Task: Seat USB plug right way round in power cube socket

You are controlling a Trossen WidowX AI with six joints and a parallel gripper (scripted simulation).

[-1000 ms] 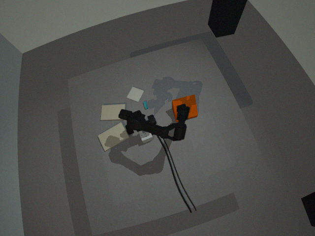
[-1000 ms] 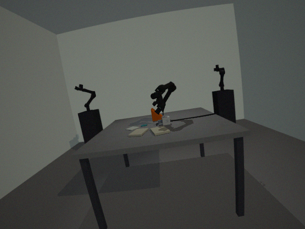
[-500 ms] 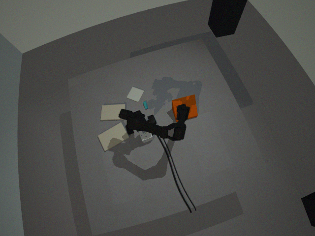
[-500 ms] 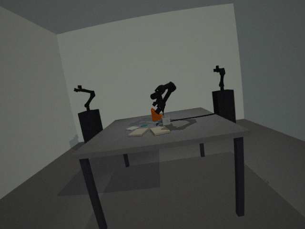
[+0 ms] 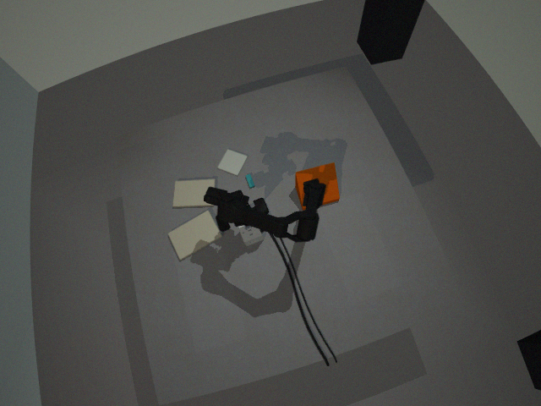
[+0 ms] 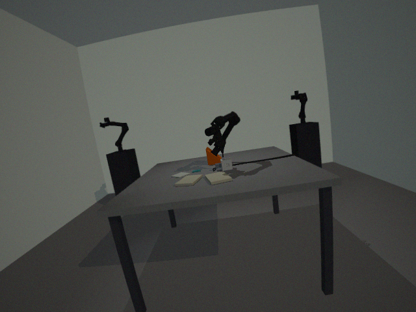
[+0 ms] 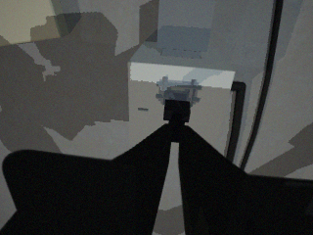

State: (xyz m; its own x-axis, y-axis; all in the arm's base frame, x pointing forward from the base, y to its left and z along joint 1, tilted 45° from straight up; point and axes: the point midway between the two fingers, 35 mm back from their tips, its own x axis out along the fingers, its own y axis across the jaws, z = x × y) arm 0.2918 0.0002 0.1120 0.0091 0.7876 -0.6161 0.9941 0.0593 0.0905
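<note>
Right now my gripper tip is 2 cm above the dark USB plug. From my gripper tip the other things lie so: white card: 34 cm to the right, 12 cm below; small teal piece: 5 cm behind, 22 cm to the right, 12 cm below.
</note>
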